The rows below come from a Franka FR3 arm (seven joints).
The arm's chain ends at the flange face. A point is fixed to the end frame.
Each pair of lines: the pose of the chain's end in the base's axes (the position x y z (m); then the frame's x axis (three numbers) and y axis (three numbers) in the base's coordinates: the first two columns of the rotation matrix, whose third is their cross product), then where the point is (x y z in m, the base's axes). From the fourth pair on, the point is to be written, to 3 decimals.
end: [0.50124 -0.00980 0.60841 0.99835 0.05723 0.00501 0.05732 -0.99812 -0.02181]
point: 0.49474 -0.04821 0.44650
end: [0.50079 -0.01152 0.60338 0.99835 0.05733 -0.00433 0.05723 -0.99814 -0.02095]
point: 0.49279 -0.05016 0.44159
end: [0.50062 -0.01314 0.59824 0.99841 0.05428 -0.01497 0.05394 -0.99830 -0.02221]
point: 0.49077 -0.05164 0.43652
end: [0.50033 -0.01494 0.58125 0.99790 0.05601 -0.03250 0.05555 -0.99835 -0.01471]
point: 0.488 -0.055 0.420
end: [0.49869 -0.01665 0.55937 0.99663 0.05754 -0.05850 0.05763 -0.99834 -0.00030]
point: 0.482 -0.059 0.399
